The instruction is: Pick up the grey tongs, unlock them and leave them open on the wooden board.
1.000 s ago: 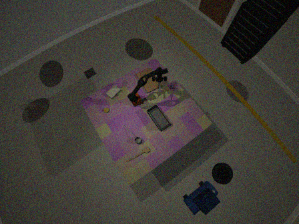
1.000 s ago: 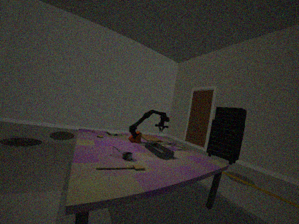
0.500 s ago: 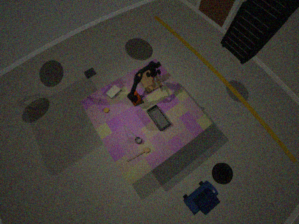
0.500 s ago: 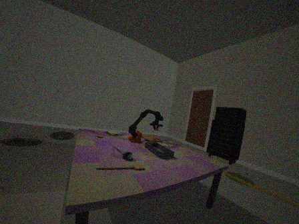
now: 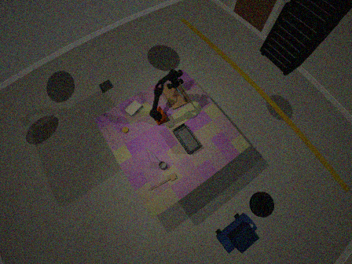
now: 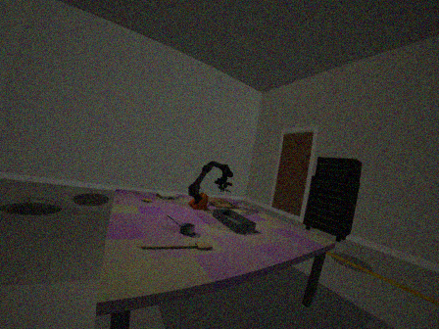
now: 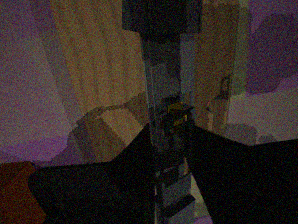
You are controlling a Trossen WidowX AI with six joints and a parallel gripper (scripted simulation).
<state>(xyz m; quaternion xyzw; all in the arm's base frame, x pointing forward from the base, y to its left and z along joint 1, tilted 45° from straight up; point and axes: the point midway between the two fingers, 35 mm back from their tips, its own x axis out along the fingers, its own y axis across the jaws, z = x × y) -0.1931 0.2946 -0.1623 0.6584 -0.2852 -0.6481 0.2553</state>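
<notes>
My gripper tip is now 4 cm below the yellow lock piece and 2 cm past it. The rest, counted from my gripper tip: white block: 53 cm to the right, 11 cm below, 9 cm behind; wooden board: 12 cm below; roasting tin: 56 cm ahead, 20 cm to the right, 10 cm below.
</notes>
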